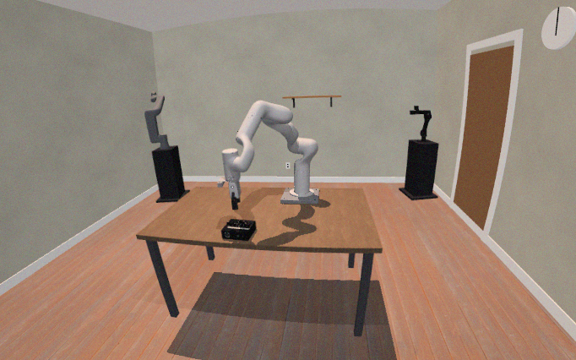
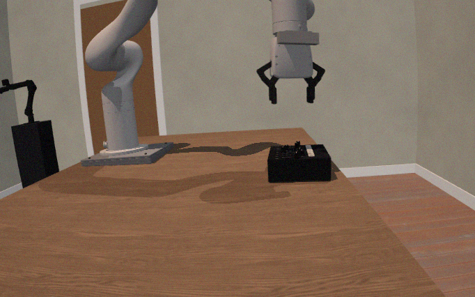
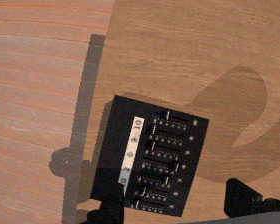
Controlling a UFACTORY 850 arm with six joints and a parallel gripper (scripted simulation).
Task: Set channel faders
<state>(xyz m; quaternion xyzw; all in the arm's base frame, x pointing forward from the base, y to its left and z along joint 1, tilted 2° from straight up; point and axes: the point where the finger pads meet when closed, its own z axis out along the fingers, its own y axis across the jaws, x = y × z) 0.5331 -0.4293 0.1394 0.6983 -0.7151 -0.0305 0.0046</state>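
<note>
The master fader is 20 mm behind my hand, 70 mm to the right of it and 120 mm below it.
</note>
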